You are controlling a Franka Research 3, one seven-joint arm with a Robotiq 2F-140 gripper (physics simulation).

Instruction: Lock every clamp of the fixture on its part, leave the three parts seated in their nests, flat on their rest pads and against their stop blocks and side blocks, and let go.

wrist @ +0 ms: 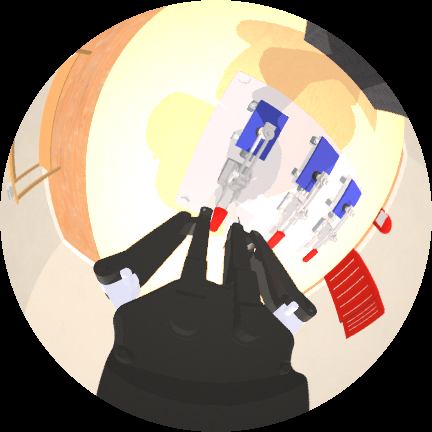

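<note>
Three blue parts [278, 121] [321, 154] [354, 189] lie in nests on the pale fixture plate [202, 167], beside small grey blocks. Each has a metal toggle clamp with its arm reaching over the part and a dark tip at its surface. The nearest clamp [234, 175] has a red handle [218, 220]; the middle handle [276, 240] and the far handle [310, 255] are also red. My gripper [219, 206] is shut on the nearest red handle, with one finger on each side. Exact seating against the blocks and whether the clamps are locked cannot be told.
The middle clamp [295, 206] and far clamp [327, 230] stand to the right of my fingers. Dark grey objects are at the upper right. A red slatted object [356, 292] and a small red object [383, 221] are beyond the table edge at the right.
</note>
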